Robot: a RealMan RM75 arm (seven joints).
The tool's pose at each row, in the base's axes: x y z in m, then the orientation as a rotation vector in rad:
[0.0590, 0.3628, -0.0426, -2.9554, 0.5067, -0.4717]
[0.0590, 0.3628, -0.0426, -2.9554, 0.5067, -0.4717]
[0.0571, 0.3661, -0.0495, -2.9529, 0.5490, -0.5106]
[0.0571, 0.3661, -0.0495, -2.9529, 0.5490, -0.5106]
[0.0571, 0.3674, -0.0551, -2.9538, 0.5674, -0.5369]
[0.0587, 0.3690, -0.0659, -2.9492, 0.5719, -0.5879]
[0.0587, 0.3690, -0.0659, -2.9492, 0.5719, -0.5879]
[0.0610, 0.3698, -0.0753, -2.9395, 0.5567, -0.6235]
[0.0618, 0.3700, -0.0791, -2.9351, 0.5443, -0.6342]
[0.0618, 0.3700, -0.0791, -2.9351, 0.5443, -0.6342]
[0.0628, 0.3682, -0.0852, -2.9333, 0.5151, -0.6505]
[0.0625, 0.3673, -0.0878, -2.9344, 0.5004, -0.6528]
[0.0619, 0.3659, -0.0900, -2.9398, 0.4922, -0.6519]
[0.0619, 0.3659, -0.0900, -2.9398, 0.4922, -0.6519]
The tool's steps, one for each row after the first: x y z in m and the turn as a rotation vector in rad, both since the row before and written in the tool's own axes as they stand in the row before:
[0.0000, 0.0000, 0.0000, 0.0000, 0.0000, 0.0000]
[-0.0048, -0.0014, 0.0061, -0.0105, 0.0283, 0.0242]
[0.0000, 0.0000, 0.0000, 0.0000, 0.0000, 0.0000]
[-0.0022, -0.0004, 0.0053, -0.0072, 0.0187, 0.0093]
[-0.0027, -0.0004, 0.0107, 0.0004, 0.0339, 0.0010]
[0.0000, 0.0000, 0.0000, 0.0000, 0.0000, 0.0000]
[-0.0017, -0.0001, 0.0096, 0.0113, 0.0223, -0.0084]
[-0.0008, 0.0001, 0.0038, 0.0070, 0.0062, -0.0067]
[0.0000, 0.0000, 0.0000, 0.0000, 0.0000, 0.0000]
[-0.0008, 0.0023, 0.0059, 0.0091, 0.0091, -0.0180]
[-0.0010, 0.0014, 0.0022, 0.0031, 0.0007, -0.0093]
[-0.0009, 0.0018, 0.0017, -0.0025, -0.0010, -0.0065]
[0.0000, 0.0000, 0.0000, 0.0000, 0.0000, 0.0000]

